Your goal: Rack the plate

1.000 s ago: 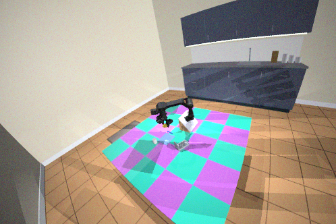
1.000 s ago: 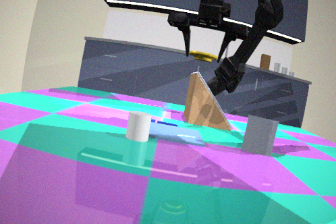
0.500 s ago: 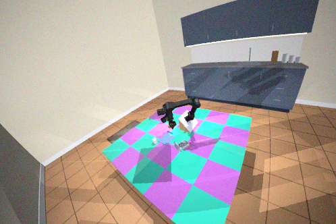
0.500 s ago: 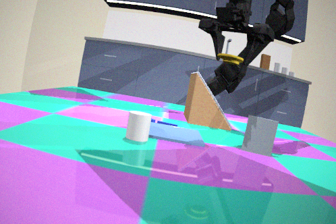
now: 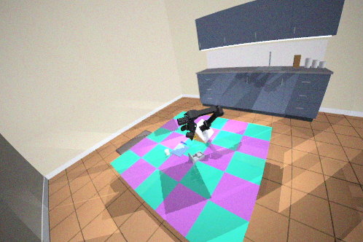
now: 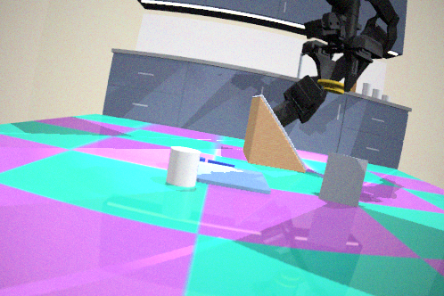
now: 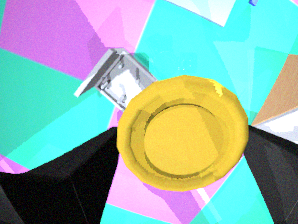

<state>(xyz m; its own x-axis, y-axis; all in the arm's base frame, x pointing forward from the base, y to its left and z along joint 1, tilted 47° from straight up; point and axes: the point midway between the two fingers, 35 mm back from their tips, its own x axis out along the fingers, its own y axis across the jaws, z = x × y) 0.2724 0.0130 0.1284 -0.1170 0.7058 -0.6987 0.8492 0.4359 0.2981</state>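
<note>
Now: gripper tip 30 mm short of the grey dish rack, 50 mm to the right of it and 170 mm above it. Round my gripper tip: yellow plate (10 mm above); then blue spoon (50 mm behind, 210 mm to the right, 190 mm below); then pale blue mat (50 mm ahead, 160 mm to the right, 190 mm below).
</note>
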